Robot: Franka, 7 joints.
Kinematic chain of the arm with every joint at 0, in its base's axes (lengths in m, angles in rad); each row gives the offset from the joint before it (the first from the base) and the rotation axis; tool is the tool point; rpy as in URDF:
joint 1: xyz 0 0 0.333 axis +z
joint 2: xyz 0 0 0 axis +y
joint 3: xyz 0 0 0.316 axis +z
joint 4: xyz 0.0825 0 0 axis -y
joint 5: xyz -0.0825 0 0.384 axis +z
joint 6: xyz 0 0 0 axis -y
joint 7: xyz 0.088 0 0 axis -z
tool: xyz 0 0 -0.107 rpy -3.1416 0 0
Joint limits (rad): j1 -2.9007..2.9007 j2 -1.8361..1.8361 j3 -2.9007..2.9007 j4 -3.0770..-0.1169 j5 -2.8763..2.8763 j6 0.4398..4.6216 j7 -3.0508..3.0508
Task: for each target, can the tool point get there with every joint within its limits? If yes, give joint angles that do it. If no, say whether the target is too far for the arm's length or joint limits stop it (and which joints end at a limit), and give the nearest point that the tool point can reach.
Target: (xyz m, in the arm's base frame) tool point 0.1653 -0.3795 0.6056
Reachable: yes | joints 0.0467 -0.6193 -0.9258 -2.5322 0.0737 4.1062 -0.1463
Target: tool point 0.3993 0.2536 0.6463
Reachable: yes | joints -1.2383 -1.5341 0.8512 -2.2577 2.2971 1.7007 2.0142
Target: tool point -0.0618 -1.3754 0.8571
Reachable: no: too far | nearest point -0.0360 -0.8010 0.6382 | short by 0.615 m
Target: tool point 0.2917 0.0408 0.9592
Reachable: yes | joints -2.0038 -0.9591 0.7423 -1.5745 0.8317 3.9476 1.5866
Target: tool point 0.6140 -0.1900 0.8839
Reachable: yes | joints 2.3721 -0.6963 -1.6896 -0.6278 1.1842 2.8652 0.7943
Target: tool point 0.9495 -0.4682 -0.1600
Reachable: no: too far | nearest point 0.6975 -0.3439 -0.0292 | short by 0.310 m
